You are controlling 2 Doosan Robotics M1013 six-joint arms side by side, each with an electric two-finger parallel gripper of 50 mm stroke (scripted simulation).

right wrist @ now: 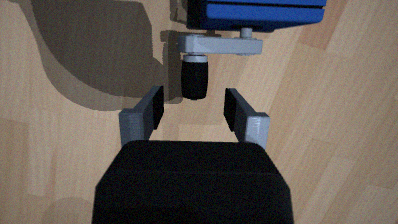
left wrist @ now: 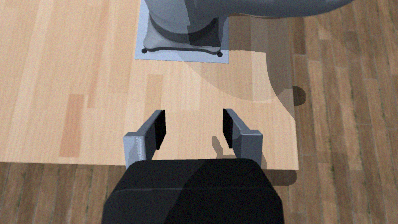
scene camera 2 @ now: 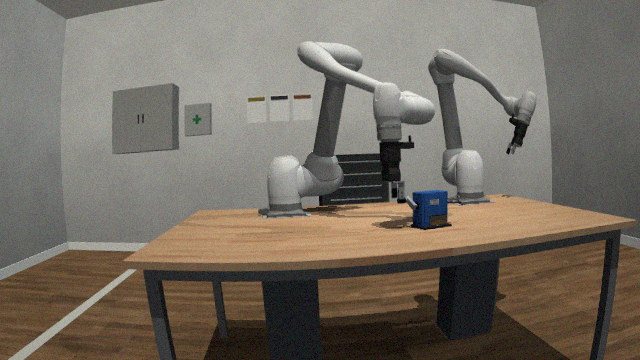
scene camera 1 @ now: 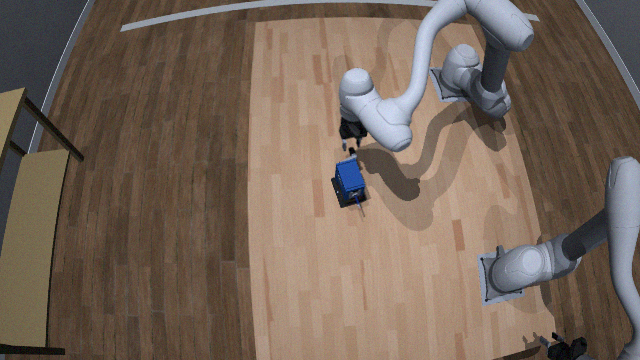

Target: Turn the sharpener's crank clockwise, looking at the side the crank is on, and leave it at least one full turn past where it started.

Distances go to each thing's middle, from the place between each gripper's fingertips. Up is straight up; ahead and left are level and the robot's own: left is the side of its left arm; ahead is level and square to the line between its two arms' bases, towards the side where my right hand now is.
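The black knob (right wrist: 194, 75) is here, and my right hand (scene camera 2: 397, 198) is 3 cm above it and 2 cm to the right of it. As for my left gripper, I see it 870 mm to the left of the knob, 610 mm short of it and 170 mm above it. Going by its middle, the black knob is nearer to my right hand than to my left gripper.
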